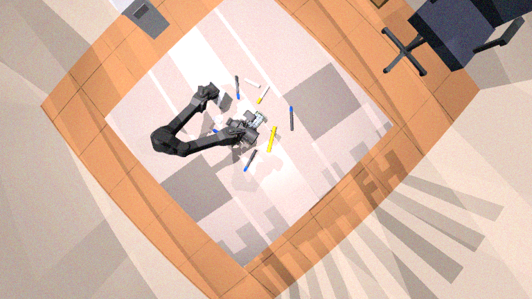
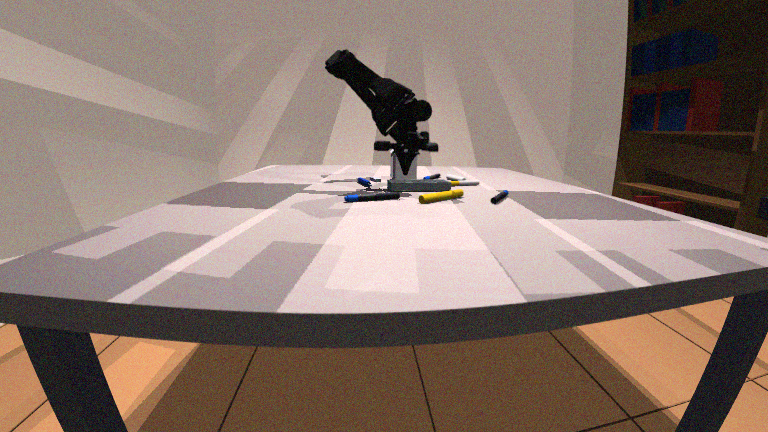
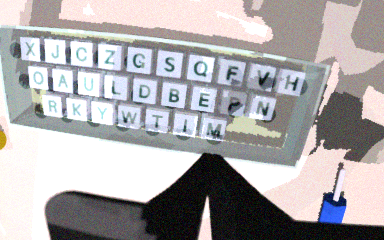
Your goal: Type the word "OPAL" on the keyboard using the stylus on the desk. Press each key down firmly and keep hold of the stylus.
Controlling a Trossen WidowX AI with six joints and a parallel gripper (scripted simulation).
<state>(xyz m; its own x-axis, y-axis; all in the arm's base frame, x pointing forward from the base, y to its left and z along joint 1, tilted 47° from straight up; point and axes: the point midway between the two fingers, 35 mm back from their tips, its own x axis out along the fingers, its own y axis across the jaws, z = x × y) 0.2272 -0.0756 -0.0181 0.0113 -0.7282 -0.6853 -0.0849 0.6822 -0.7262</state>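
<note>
The blue stylus lies 40 mm behind my gripper tip, 110 mm to the right of it and 30 mm below it. Round my gripper tip: yellow marker: 160 mm ahead, 70 mm to the left, 30 mm below; yellow-tipped pen: 50 mm behind, 200 mm to the left, 30 mm below.
</note>
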